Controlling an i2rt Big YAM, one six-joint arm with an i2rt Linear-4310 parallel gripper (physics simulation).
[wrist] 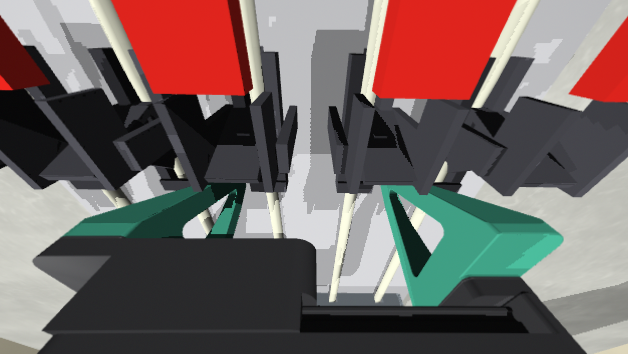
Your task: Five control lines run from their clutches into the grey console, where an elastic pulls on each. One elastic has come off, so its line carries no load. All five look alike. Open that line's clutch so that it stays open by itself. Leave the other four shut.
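Places are measured from the arm's base along level axes (x down, y right, z back), in centimetres.
Pixels of known places: gripper, fingertip midpoint: [313, 177].
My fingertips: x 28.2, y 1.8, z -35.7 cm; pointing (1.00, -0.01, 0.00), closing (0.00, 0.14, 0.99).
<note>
For each thing: its middle in the pictures, then the offset to it from my fingertips. "*": a spot on its surface instead. Level surfaces: height alone.
- left edge at a spot on its surface: [15, 62] * dx -5.2, dy +6.1, dz -8.1 cm
- right edge at a spot on its surface: [607, 75] * dx -5.3, dy +7.9, dz +6.1 cm
- grey console at the middle of its body: [291, 344] dx -2.2, dy -29.5, dz +1.0 cm
- Mottled grey surface at its surface level: dx +0.3 cm
Red clutch levers show along the top of the wrist view: one left of centre [182, 45], one right of centre [440, 47], and parts of two more at the left edge [15, 62] and right edge [607, 75]. Below them stand dark clutch housings [235, 162] [387, 165]. Cream control lines [275, 215] [342, 240] run down from the housings; two visible ends meet the grey console [355, 299]. The elastics cannot be made out. My gripper [313, 177] is open and empty, its green fingertips wide apart just below the two middle housings.
More dark housings [85, 162] [535, 172] stand close on both sides. Their upright side plates lie near the fingertips. A pale panel [310, 220] with shadows lies beneath the lines. Mottled grey surface [590, 240] shows at the right.
</note>
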